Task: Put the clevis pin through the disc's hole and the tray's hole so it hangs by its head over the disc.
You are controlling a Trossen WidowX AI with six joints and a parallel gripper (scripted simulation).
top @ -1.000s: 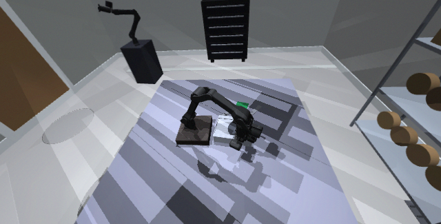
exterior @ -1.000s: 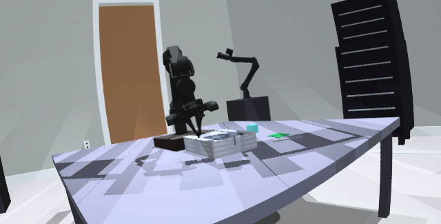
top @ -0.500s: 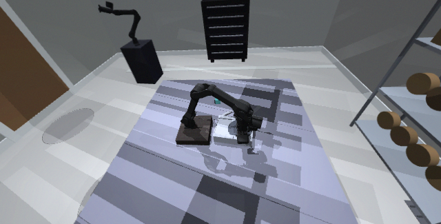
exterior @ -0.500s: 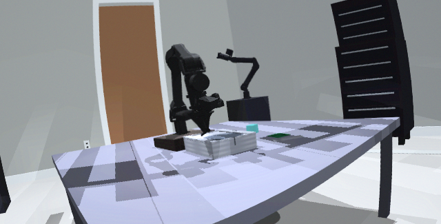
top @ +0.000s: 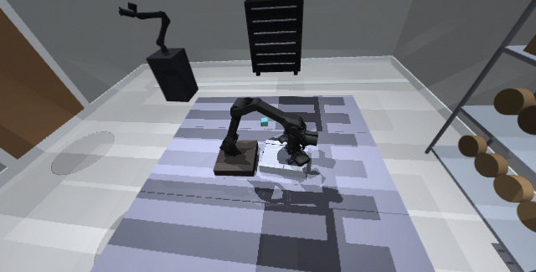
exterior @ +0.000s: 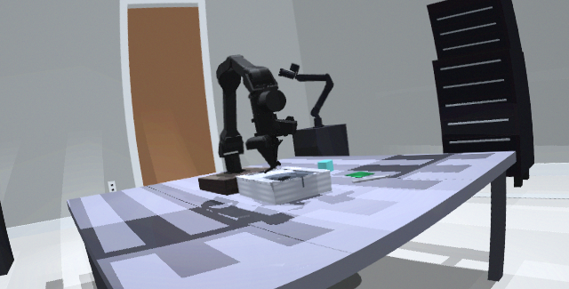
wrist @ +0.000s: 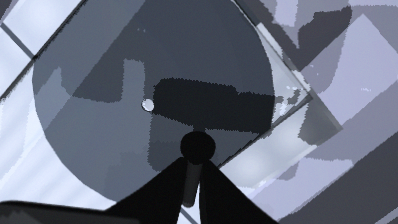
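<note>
Now: gripper tip 10 mm past the disc, 40 mm to the right of it and 30 mm above it. From my gripper tip the other things lie so: pale flat bar: 100 mm ahead, 280 mm to the left, 90 mm below; then steel tray: 50 mm behind, 50 mm to the left, 50 mm below; then clevis pin: 10 mm behind.
</note>
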